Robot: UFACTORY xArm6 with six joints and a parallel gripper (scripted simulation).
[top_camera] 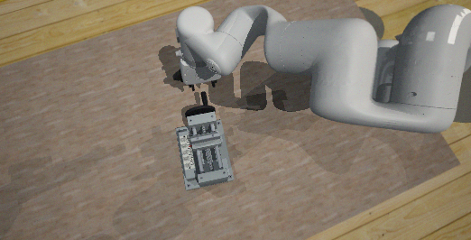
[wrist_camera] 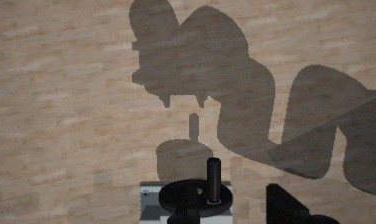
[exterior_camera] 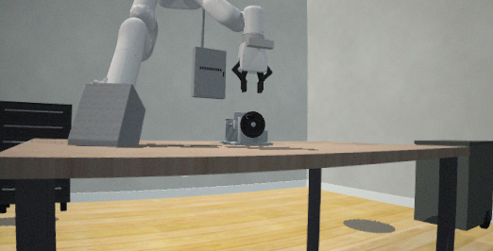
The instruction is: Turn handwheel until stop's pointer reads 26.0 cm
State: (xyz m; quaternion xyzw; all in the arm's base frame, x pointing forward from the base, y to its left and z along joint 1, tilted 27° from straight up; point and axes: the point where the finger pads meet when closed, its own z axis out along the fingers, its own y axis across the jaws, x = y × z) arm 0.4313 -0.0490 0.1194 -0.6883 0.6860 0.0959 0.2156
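Now: hand 11 cm above the handwheel and 2 cm to the right of it. Also, from my hand: stop carriage: 14 cm to the left, 11 cm below, 3 cm ahead.
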